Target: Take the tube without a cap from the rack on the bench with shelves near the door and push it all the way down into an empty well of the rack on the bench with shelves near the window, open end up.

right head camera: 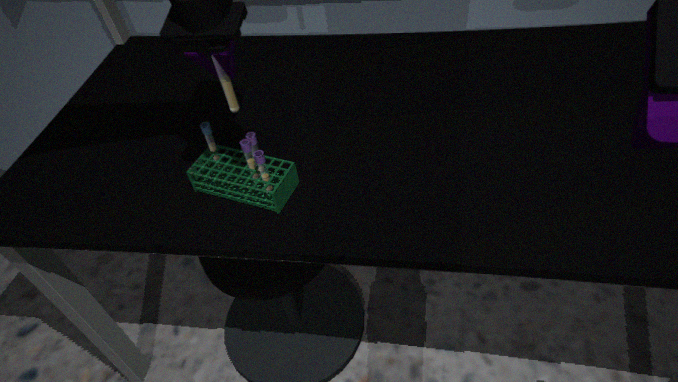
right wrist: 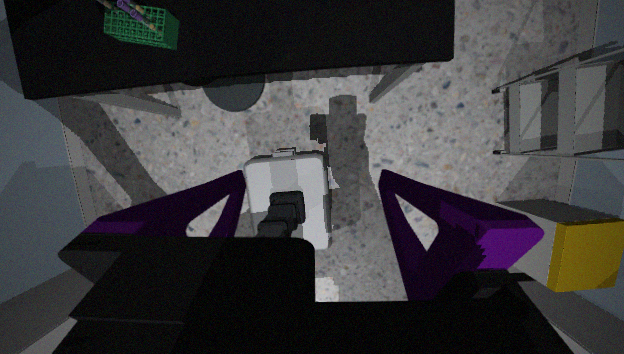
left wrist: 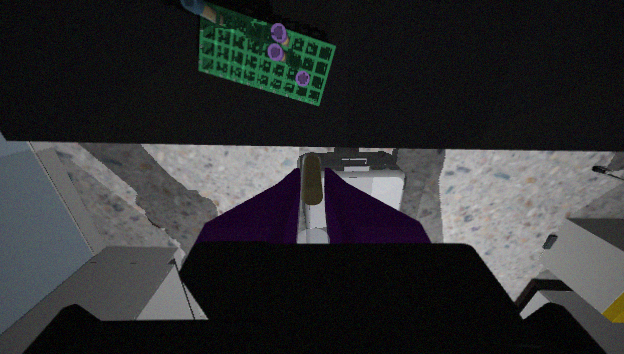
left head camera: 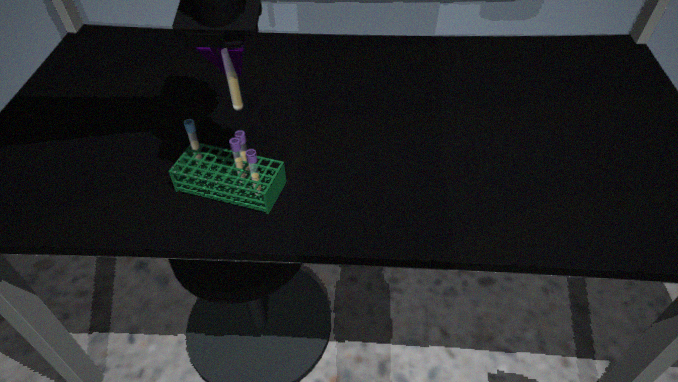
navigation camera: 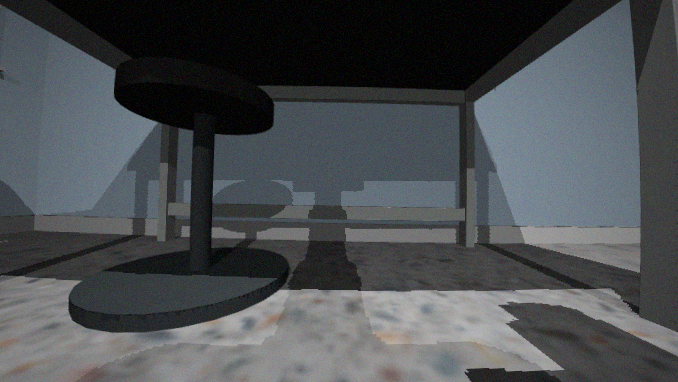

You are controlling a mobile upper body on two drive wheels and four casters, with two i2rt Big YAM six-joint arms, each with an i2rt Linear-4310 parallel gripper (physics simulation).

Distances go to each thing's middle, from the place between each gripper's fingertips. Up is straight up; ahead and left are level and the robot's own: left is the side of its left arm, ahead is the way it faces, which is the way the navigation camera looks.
I see the uncapped tube [left wrist: 312,228] 45 cm to the left of my right hand, 36 cm ahead of it and 20 cm below it. Also, from my right hand: green rack [left head camera: 216,180] (52 cm to the left, 48 cm below, 45 cm ahead).
My left gripper is now 1 cm past the uncapped tube and 1 cm above it. Also, from my left hand: green rack 8 cm ahead, 7 cm to the left, 29 cm below.
